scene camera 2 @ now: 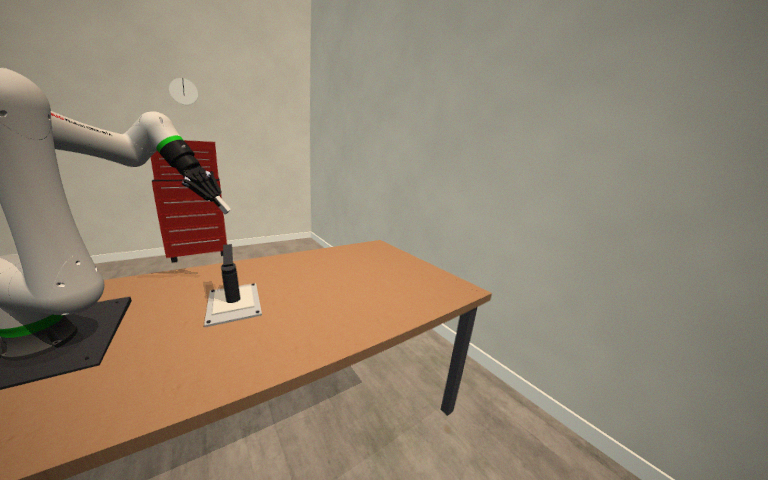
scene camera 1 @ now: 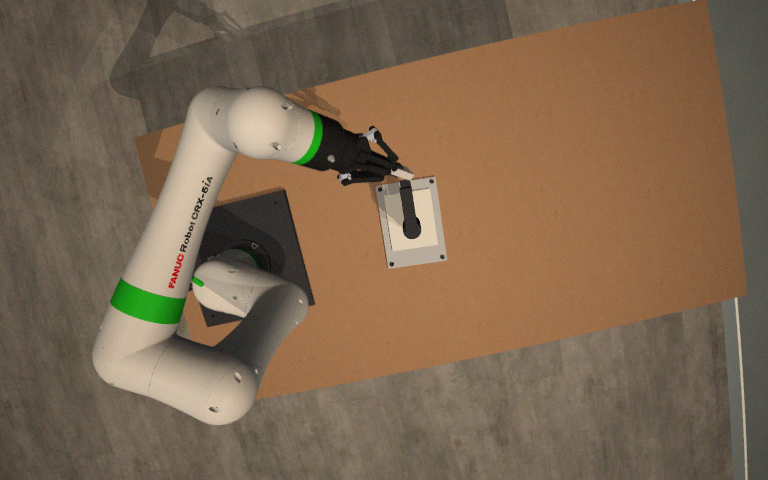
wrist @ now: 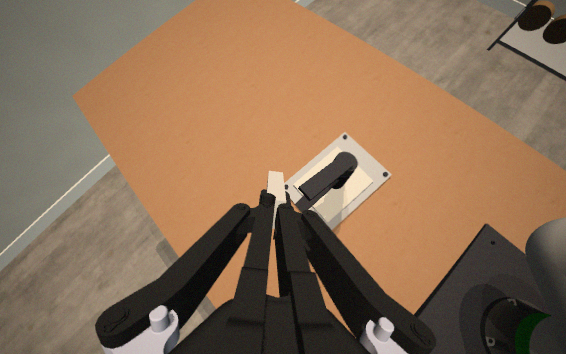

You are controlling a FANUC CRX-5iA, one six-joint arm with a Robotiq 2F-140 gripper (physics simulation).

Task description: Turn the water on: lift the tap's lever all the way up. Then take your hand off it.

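Frame: origin at the arm's base, x left, y back, z up, level; metres.
Where they show: gripper, fingertip midpoint: [scene camera 2: 227, 212] [scene camera 1: 408, 174] [wrist: 274, 182]; arm's base, origin of the base link: [scene camera 2: 41, 340] [scene camera 1: 246, 264] [wrist: 516, 335].
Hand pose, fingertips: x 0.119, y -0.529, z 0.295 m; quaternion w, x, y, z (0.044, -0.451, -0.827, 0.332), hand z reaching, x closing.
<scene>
Things, the pixels of their centre, and the offset from my fingertips. "*": a spot on its surface instead. Level surfaces: height alone.
- black upright body, body centre: [wrist: 339, 173] [scene camera 2: 231, 286] dx -0.138, dy +0.032, dz -0.239 m
- pale square-cornered plate, body centre: [wrist: 335, 180] [scene camera 1: 411, 223] [scene camera 2: 233, 301] dx -0.138, dy +0.032, dz -0.302 m
- dark spout, surface spot: [wrist: 303, 203] * dx -0.029, dy +0.016, dz -0.228 m
- brown table, its level: dz -0.309 m
The tap has a black upright body [scene camera 2: 230, 284] on a pale square-cornered plate [scene camera 1: 417, 259] [scene camera 2: 226, 320] [wrist: 364, 159]. Its black lever [scene camera 1: 407, 204] [scene camera 2: 227, 254] [wrist: 325, 177] slopes up from the top of the body. A dark spout [wrist: 303, 203] shows beneath the lever in the wrist view. My gripper [scene camera 1: 402, 172] [scene camera 2: 225, 206] [wrist: 274, 182] is shut with nothing between its fingers. Its light tips are above the lever's free end in scene camera 2, with a visible gap, and lie beside that end in the wrist view.
The tap stands on the brown table [scene camera 1: 566, 169] [scene camera 2: 339, 294] [wrist: 225, 100]. The arm's dark base plate [scene camera 1: 289, 237] [scene camera 2: 107, 328] [wrist: 465, 270] is on the same table. A red tool cabinet [scene camera 2: 192, 223] stands behind, beyond the table.
</scene>
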